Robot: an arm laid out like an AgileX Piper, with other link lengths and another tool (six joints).
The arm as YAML. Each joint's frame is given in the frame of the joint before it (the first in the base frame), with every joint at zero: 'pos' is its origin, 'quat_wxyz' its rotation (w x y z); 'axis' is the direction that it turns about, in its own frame. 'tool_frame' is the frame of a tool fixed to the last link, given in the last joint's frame.
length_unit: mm
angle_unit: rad
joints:
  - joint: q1
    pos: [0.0, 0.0, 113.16]
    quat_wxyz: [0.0, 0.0, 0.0, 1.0]
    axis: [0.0, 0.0, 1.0]
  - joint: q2
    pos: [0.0, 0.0, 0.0]
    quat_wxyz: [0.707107, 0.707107, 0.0, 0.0]
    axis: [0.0, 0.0, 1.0]
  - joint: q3
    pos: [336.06, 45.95, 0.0]
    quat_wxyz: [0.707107, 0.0, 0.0, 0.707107]
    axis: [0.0, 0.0, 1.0]
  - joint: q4
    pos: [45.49, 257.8, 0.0]
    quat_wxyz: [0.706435, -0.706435, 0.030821, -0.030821]
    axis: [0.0, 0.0, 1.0]
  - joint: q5
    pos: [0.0, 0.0, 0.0]
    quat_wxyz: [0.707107, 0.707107, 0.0, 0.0]
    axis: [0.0, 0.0, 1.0]
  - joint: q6
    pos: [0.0, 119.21, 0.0]
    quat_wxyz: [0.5, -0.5, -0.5, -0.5]
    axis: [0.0, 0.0, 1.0]
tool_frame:
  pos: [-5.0, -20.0, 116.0]
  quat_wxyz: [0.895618, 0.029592, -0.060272, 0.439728]
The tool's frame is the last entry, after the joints.
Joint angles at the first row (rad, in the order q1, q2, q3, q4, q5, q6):
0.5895 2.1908 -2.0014 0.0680 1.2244 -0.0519
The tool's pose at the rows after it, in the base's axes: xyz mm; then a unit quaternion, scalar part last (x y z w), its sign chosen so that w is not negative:
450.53 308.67 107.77 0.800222 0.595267 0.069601 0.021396
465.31 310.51 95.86 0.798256 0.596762 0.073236 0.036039
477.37 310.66 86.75 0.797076 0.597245 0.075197 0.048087
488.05 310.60 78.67 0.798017 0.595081 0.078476 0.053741
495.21 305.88 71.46 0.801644 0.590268 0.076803 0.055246
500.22 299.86 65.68 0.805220 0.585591 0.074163 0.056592
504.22 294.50 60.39 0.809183 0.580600 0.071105 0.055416
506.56 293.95 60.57 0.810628 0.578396 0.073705 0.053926
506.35 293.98 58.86 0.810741 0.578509 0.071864 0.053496
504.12 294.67 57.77 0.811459 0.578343 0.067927 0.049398
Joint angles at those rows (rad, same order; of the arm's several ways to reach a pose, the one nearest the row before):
0.5895 2.2488 -2.0539 0.0534 1.2187 -0.0519
0.5894 2.2986 -2.1052 0.0241 1.2115 -0.0519
0.5875 2.3399 -2.1519 0.0000 1.2118 -0.0519
0.5813 2.3749 -2.1907 -0.0106 1.2081 -0.0519
0.5687 2.3960 -2.2068 -0.0128 1.2056 -0.0519
0.5562 2.4075 -2.2093 -0.0149 1.2010 -0.0519
0.5436 2.4186 -2.2129 -0.0121 1.1993 -0.0519
0.5393 2.4214 -2.2188 -0.0083 1.1972 -0.0519
0.5393 2.4253 -2.2209 -0.0077 1.1991 -0.0519
0.5393 2.4276 -2.2230 0.0000 1.2074 -0.0519

